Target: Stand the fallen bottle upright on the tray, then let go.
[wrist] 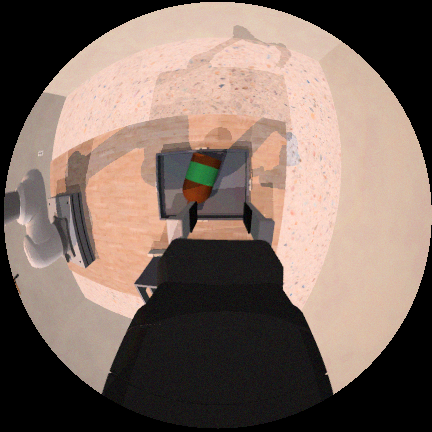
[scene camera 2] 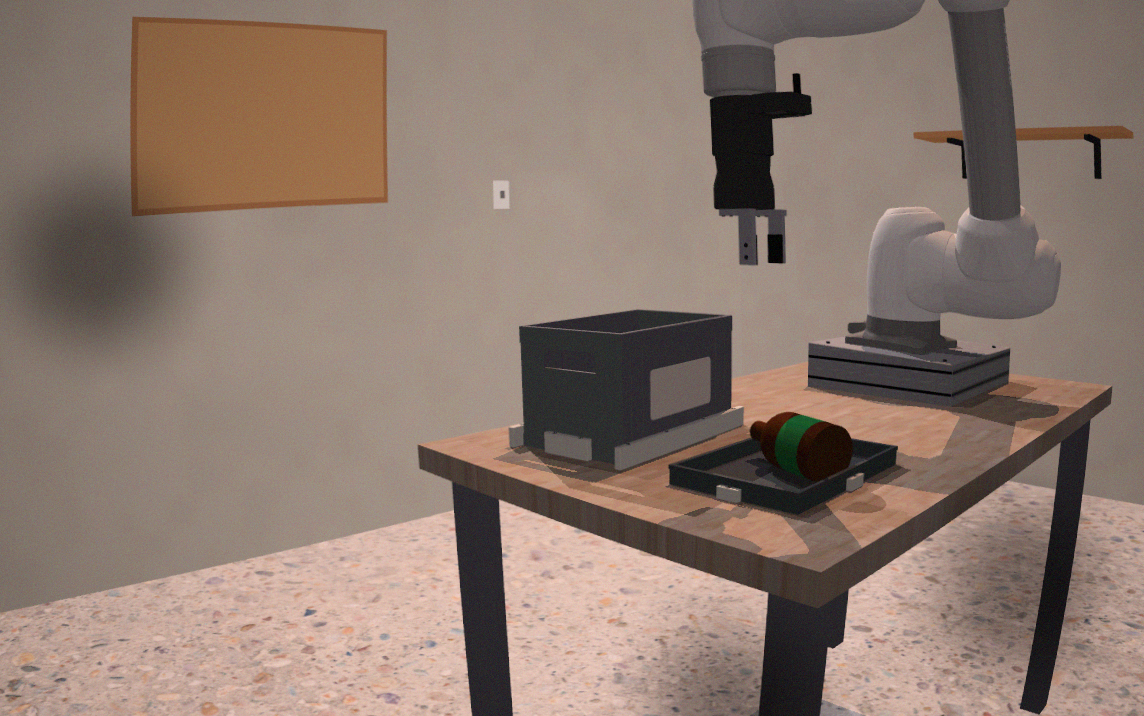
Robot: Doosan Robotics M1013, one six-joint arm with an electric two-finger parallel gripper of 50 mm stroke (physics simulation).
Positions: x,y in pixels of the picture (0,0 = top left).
Labels:
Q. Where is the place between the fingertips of the gripper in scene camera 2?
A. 763,264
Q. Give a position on a brown bottle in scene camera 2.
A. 814,449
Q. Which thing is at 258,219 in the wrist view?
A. The gripper.

